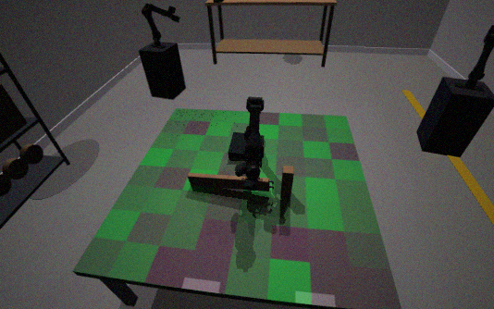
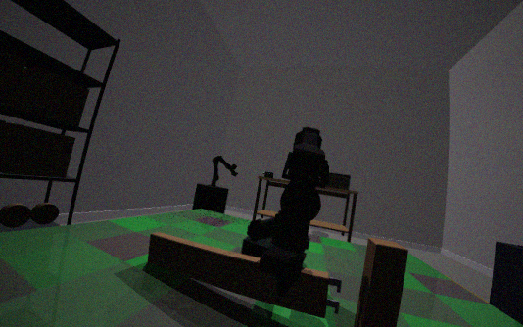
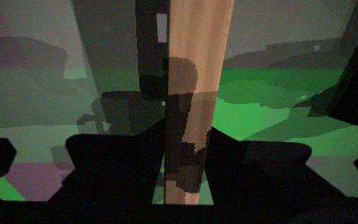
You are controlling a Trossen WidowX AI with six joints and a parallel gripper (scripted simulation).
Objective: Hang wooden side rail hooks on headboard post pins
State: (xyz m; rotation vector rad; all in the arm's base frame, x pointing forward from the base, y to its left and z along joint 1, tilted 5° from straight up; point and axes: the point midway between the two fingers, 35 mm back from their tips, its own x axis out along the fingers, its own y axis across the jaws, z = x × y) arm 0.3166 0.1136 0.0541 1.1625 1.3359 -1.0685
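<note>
My gripper tip is 160 mm to the right of the headboard post, 40 mm below it and 30 mm past it.
</note>
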